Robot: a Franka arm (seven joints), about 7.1 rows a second.
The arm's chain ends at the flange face. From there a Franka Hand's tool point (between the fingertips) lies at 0.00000 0.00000 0.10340 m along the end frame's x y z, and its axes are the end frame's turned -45 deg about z.
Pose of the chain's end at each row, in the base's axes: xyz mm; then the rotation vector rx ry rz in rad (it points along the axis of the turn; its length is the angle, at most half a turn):
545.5 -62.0 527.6 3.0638 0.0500 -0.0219
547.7 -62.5 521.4 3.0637 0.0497 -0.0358
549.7 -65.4 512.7 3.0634 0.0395 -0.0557
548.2 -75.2 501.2 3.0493 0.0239 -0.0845
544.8 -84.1 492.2 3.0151 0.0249 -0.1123
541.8 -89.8 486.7 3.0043 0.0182 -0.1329
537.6 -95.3 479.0 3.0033 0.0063 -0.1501
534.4 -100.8 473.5 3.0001 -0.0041 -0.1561
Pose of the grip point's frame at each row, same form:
544.2 -70.0 424.5 2.8213 1.2229 -0.0658
545.4 -70.5 418.3 2.8243 1.2239 -0.0788
546.1 -73.4 409.7 2.8323 1.2162 -0.0975
542.6 -84.6 398.4 2.8324 1.1993 -0.1324
537.2 -97.0 389.9 2.8082 1.1904 -0.1776
532.8 -103.7 384.6 2.8057 1.1821 -0.2029
527.4 -109.2 377.0 2.8132 1.1722 -0.2194
523.7 -114.9 371.6 2.8157 1.1618 -0.2268

